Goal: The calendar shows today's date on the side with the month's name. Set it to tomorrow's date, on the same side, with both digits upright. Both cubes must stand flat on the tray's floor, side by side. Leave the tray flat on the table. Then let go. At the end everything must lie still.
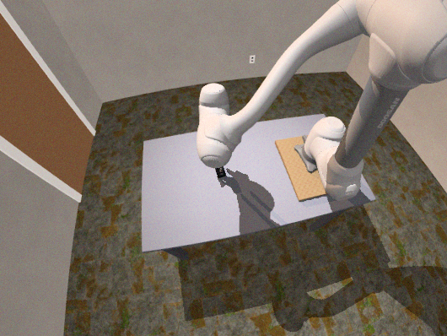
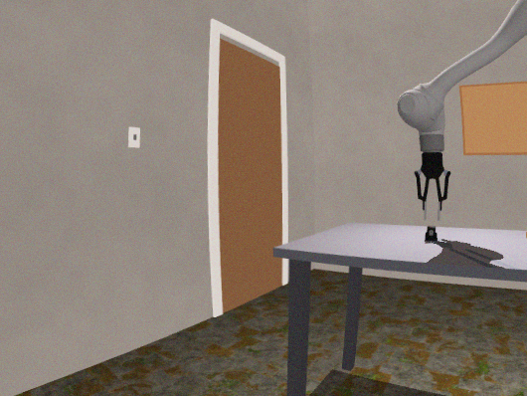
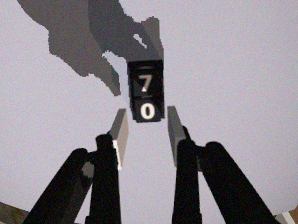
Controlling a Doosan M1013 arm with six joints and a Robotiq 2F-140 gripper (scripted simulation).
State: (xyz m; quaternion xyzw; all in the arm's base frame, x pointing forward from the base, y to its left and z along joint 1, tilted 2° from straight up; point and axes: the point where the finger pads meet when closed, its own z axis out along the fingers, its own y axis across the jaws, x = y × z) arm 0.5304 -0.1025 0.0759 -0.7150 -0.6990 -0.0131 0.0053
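The dark cube is 7 cm below my hand.
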